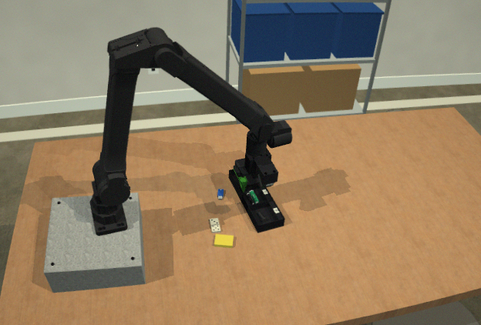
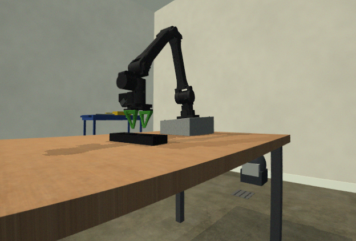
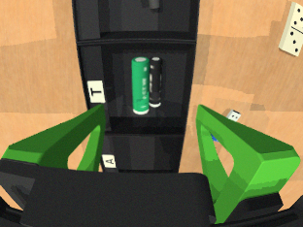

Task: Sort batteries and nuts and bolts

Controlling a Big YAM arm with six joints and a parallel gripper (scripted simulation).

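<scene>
The black tray is 5 cm below my hand and 1 cm ahead of it. Round my hand: dark bolt 9 cm to the right, 5 cm below; black battery 5 cm below; green battery 5 cm below, 1 cm ahead.
</scene>
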